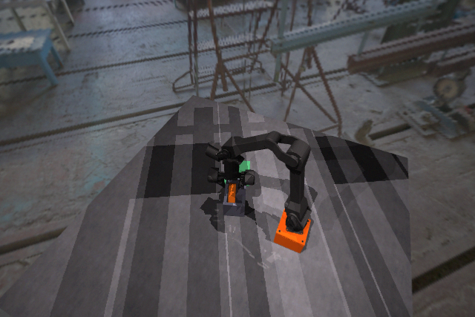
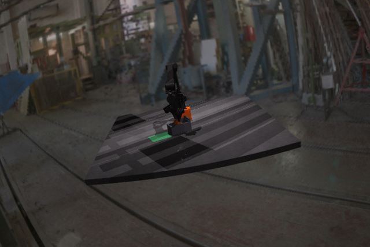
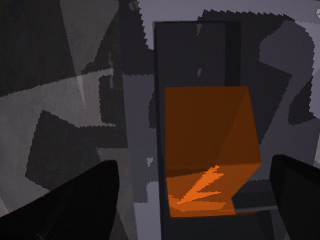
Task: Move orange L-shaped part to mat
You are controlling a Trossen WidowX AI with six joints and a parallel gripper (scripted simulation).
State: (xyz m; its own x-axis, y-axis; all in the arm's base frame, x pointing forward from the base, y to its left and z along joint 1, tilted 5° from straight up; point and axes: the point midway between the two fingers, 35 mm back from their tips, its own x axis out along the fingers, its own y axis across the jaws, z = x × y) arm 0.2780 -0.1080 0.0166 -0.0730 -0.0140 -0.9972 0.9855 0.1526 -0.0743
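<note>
Right now the orange L-shaped part is 20 mm behind my gripper tip, 30 mm to the left of it and 40 mm below it. From my gripper tip the other things lie so: green mat: 150 mm to the right, 100 mm below.
</note>
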